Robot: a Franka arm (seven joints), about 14 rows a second.
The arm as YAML. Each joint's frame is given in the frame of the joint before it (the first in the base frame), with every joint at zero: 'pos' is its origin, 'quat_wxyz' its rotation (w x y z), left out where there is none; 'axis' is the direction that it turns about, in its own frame. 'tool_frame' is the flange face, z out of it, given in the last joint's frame.
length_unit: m
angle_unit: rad
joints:
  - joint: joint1
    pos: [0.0, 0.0, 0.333]
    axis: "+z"
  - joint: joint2
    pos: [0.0, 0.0, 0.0]
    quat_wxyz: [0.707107, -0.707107, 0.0, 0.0]
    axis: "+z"
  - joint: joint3
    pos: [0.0, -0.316, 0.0]
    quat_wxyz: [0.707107, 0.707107, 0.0, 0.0]
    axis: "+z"
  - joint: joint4
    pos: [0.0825, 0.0, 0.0]
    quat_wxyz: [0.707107, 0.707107, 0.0, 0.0]
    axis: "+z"
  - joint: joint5
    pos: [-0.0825, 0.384, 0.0]
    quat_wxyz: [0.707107, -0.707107, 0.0, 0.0]
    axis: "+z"
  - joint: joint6
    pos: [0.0, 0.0, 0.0]
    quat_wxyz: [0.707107, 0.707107, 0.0, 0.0]
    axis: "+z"
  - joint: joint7
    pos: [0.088, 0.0, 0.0]
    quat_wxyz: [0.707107, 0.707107, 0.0, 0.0]
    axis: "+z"
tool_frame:
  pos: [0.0, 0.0, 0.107]
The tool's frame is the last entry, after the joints.
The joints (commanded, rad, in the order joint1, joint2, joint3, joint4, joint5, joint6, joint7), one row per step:
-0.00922 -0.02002 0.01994 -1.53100 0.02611 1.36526 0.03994
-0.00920 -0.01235 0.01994 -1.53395 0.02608 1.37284 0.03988
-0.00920 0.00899 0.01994 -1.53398 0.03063 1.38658 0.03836
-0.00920 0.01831 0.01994 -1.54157 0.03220 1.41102 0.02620
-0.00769 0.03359 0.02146 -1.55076 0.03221 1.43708 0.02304
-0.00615 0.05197 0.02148 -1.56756 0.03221 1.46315 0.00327
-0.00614 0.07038 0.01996 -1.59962 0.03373 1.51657 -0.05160
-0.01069 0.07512 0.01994 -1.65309 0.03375 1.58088 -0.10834
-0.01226 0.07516 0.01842 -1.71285 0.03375 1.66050 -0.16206
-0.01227 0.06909 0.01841 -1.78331 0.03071 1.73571 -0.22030
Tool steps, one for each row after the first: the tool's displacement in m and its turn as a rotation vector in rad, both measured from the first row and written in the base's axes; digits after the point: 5 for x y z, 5 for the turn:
0.00317 -0.00002 -0.00483 0.00011 0.00304 -0.00012
0.01108 0.00047 -0.01524 0.00524 0.01069 0.00118
0.01643 0.00061 -0.02197 0.00888 0.00285 0.01249
0.02339 0.00219 -0.03264 0.00972 0.00120 0.01780
0.03051 0.00300 -0.04864 0.01301 0.00979 0.03801
0.03931 0.00226 -0.06993 0.02288 0.00528 0.08887
0.04346 -0.00046 -0.09278 0.03082 -0.00248 0.13830
0.04641 -0.00240 -0.11483 0.03629 -0.02380 0.18605
0.04484 -0.00290 -0.13867 0.03930 -0.03579 0.24239

